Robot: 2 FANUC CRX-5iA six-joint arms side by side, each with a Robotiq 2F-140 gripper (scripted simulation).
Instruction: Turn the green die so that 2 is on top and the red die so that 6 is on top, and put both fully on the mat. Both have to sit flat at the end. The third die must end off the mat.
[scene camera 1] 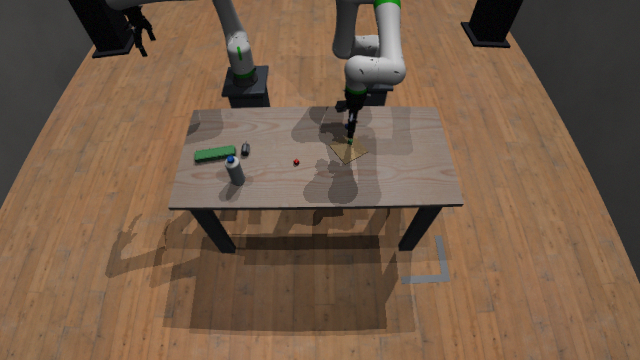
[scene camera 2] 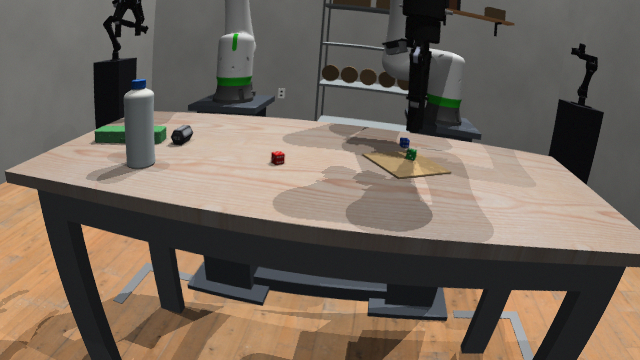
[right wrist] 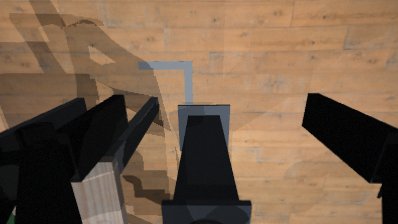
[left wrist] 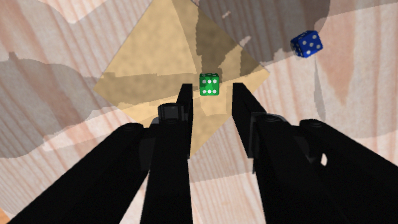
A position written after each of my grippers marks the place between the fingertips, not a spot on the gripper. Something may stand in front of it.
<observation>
I see my left gripper point(scene camera 2: 414, 129), my right gripper point(right wrist: 214, 110) and a tan mat point(scene camera 2: 395, 163).
The tan mat also shows in the left wrist view point(left wrist: 162, 52). My left gripper shows as well in the left wrist view point(left wrist: 212, 99). The right wrist view misses the tan mat: it is out of frame.
</observation>
